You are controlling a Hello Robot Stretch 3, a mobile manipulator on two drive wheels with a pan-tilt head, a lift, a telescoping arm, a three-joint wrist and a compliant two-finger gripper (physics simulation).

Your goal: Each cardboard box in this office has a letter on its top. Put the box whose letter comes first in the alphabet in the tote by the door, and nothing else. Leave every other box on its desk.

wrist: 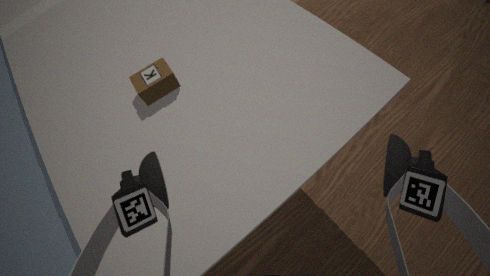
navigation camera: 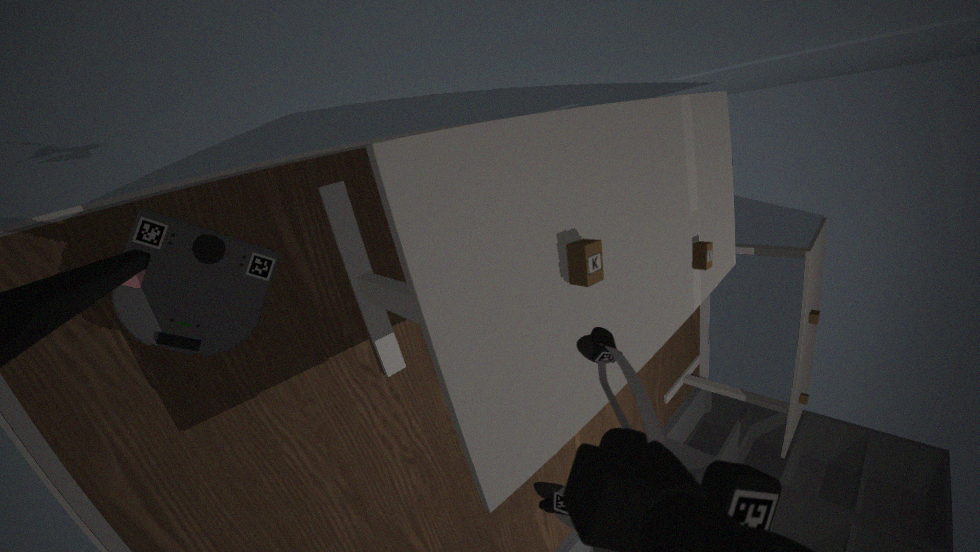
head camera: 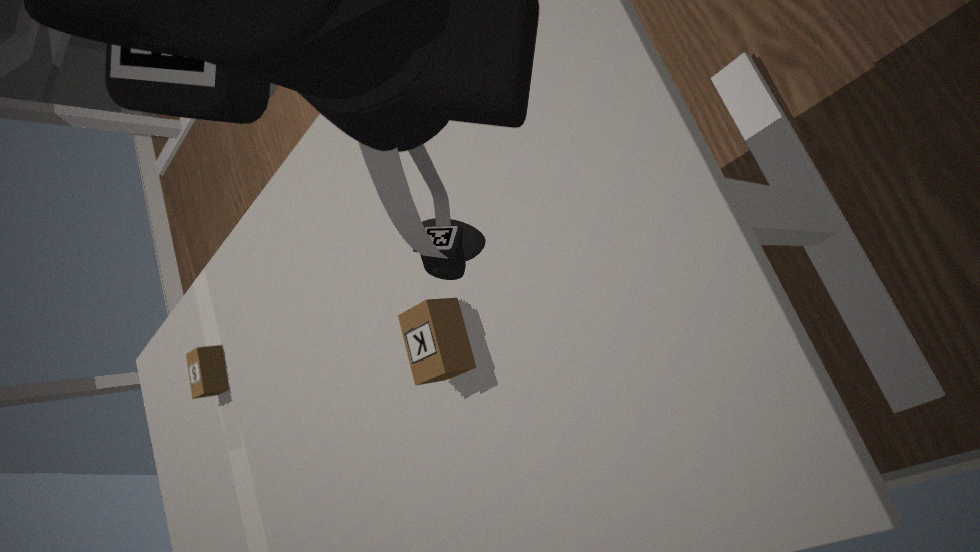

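A brown cardboard box with the letter K stands on the pale desk. A second box stands further along the same desk; its label reads S in the head view and is unclear in the navigation view. My gripper is open, its fingers wide apart with nothing between them. One finger is over the desk short of the K box, the other past the desk's edge. In the head view the second finger is hidden. I cannot make out the tote.
The desk's leg frame reaches over the wooden floor beside my base. In the navigation view, two small brown blocks show at a narrow white panel on the right. A grey compartmented structure is at lower right.
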